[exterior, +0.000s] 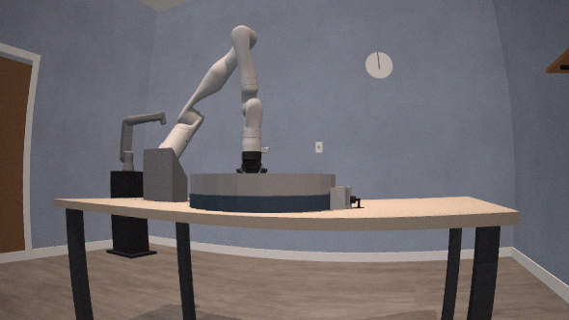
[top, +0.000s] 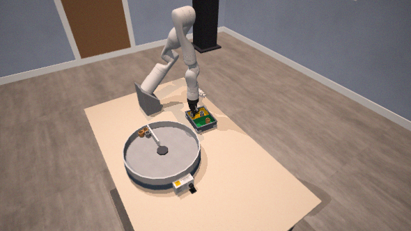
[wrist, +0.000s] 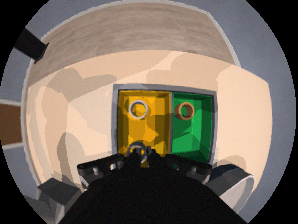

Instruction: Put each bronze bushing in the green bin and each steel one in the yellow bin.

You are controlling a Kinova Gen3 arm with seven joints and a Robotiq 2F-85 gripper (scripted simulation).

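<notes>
The bin is 5 cm ahead of my hand, 3 cm to the left of it and 3 cm below it. The rest, counted from my hand: grey turntable 31 cm to the right, 19 cm ahead.
</notes>
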